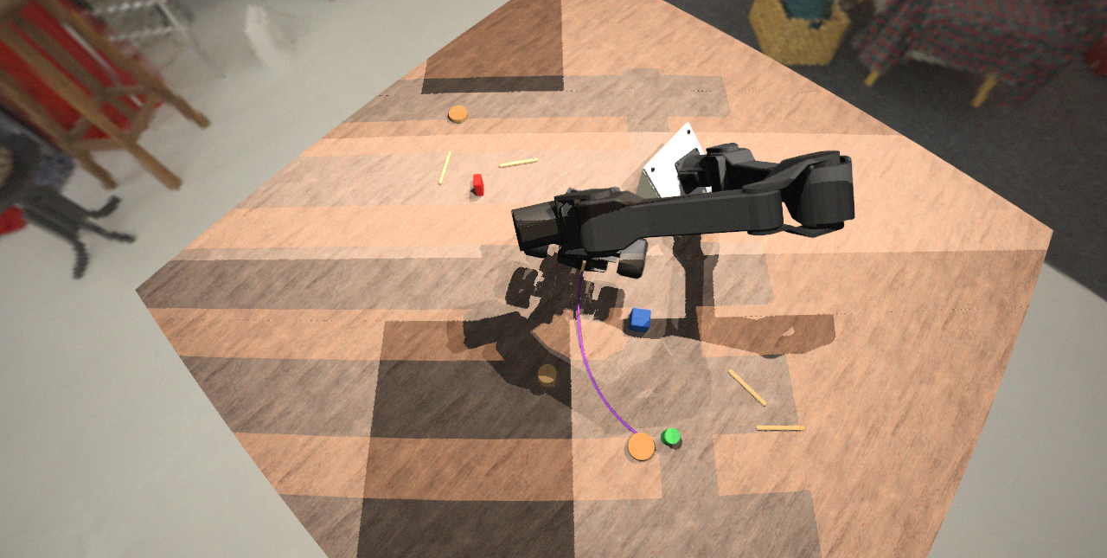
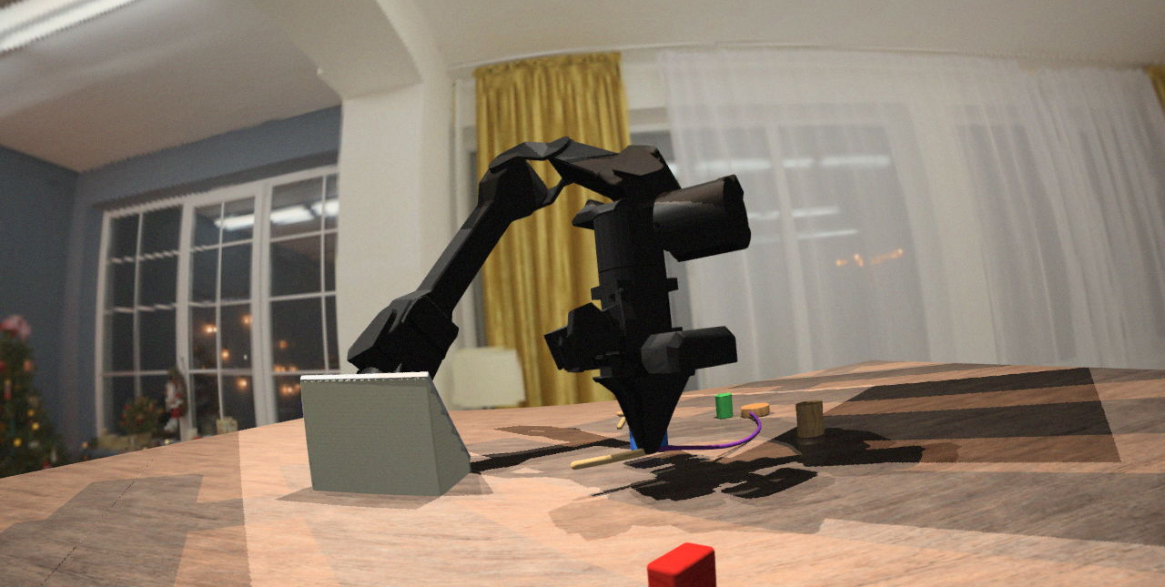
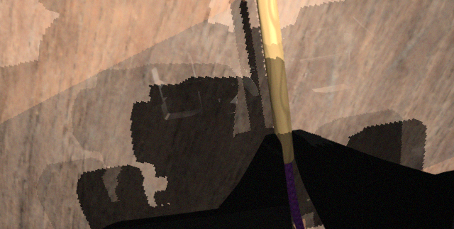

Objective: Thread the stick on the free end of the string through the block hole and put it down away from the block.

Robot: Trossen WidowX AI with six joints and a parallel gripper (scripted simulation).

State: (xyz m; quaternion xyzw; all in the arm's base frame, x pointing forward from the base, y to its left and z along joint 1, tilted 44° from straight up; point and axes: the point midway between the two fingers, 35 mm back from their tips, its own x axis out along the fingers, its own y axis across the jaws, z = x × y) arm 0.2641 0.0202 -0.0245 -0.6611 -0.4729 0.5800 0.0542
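The wooden cylinder is 16 cm ahead of my gripper tip, 9 cm to the left of it and 1 cm below it. From my gripper tip the other things lie so: thin wooden stick 1 cm to the right, 1 cm behind; then blue block 13 cm to the left, 1 cm below, 1 cm behind; then red block 26 cm to the right, 3 cm ahead.
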